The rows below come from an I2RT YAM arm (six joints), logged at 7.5 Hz.
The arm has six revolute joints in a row. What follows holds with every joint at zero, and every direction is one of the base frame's. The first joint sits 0.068 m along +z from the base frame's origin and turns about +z. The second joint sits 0.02 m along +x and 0.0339 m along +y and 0.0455 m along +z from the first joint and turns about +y. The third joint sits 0.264 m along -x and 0.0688 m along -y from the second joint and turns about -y. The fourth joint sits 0.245 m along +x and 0.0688 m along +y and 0.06 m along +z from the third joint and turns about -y. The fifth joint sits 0.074 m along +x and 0.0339 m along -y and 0.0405 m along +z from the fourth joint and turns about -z. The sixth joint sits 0.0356 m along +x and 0.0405 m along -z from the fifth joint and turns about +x. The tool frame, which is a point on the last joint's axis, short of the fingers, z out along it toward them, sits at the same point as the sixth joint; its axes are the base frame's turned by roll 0, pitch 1.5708 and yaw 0 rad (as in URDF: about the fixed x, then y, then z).
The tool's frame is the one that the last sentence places.
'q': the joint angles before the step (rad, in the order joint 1, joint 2, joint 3, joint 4, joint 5, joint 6). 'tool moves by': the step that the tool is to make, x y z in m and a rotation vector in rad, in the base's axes. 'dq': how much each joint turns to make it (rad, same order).
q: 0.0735 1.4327 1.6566 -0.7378 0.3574 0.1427
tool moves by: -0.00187 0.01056 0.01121 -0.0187 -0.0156 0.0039
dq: 0.0399 0.0123 0.0536 -0.0275 0.0412 -0.0001
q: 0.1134 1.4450 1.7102 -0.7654 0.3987 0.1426
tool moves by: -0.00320 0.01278 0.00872 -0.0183 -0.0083 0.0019
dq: 0.0491 0.0107 0.0461 -0.0322 0.0507 0.0062
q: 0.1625 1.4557 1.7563 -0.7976 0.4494 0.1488
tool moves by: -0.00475 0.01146 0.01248 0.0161 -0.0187 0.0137
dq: 0.0429 0.0138 0.0659 -0.0430 0.0199 0.0276
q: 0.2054 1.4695 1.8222 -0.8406 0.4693 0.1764
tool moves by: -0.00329 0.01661 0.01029 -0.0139 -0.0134 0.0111
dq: 0.0629 0.0245 0.0675 -0.0383 0.0536 0.0107
